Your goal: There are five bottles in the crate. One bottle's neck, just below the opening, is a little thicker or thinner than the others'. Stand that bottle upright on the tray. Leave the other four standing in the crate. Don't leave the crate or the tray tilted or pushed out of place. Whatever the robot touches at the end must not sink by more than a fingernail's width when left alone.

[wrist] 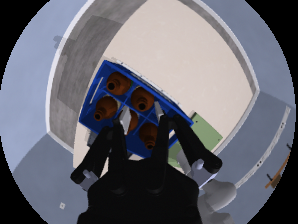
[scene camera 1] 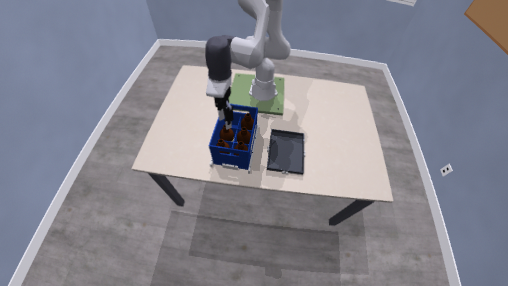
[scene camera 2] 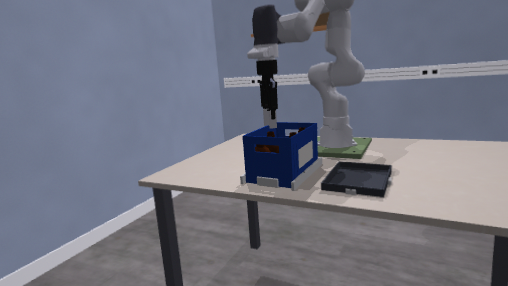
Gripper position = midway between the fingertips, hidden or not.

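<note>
There is a blue crate [scene camera 2: 297, 153], and scene camera 1 lets me see the crate [scene camera 1: 242, 161] as well. The dark tray [scene camera 2: 367, 175] is here too; in scene camera 1 I find the tray [scene camera 1: 285, 148]. As for my gripper [scene camera 2: 270, 126], I can also see it in the wrist view, with the gripper [wrist: 142, 109].
</note>
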